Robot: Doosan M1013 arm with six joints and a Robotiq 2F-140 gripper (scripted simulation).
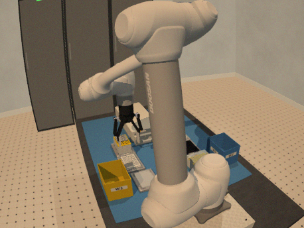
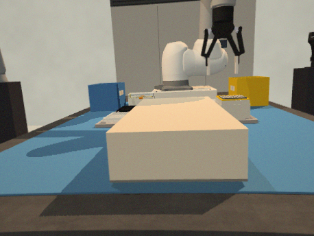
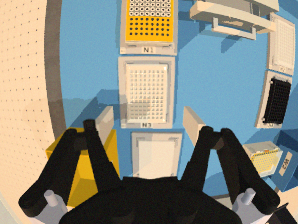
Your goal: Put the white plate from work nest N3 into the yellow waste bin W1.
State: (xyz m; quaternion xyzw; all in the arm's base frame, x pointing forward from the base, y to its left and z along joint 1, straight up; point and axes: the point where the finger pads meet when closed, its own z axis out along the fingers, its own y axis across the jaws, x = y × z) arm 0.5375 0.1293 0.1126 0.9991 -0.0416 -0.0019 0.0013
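My gripper is now 15 cm above the white plate. Also, from my hand: yellow bin W1: 16 cm behind, 16 cm to the left, 13 cm below; then flat tray: 17 cm behind, 1 cm to the right, 15 cm below; then yellow well plate: 16 cm ahead, 2 cm to the right, 11 cm below.
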